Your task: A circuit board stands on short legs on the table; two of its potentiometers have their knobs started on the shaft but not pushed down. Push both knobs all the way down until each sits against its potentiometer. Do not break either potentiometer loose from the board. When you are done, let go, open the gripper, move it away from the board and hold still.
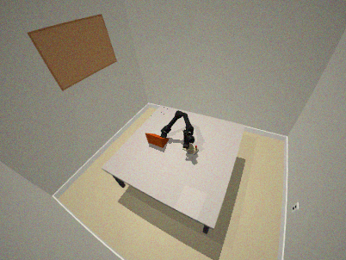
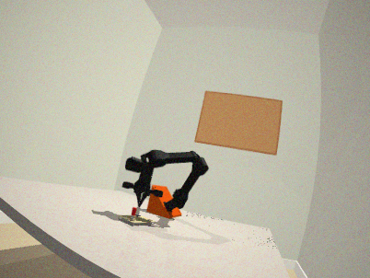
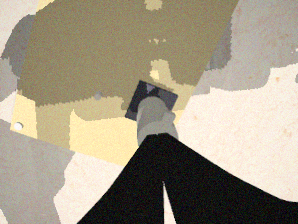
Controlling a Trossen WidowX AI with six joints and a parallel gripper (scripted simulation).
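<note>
Right now the red knob is 90 mm ahead of my gripper tip, 40 mm to the left of it and 10 mm below it.
</note>
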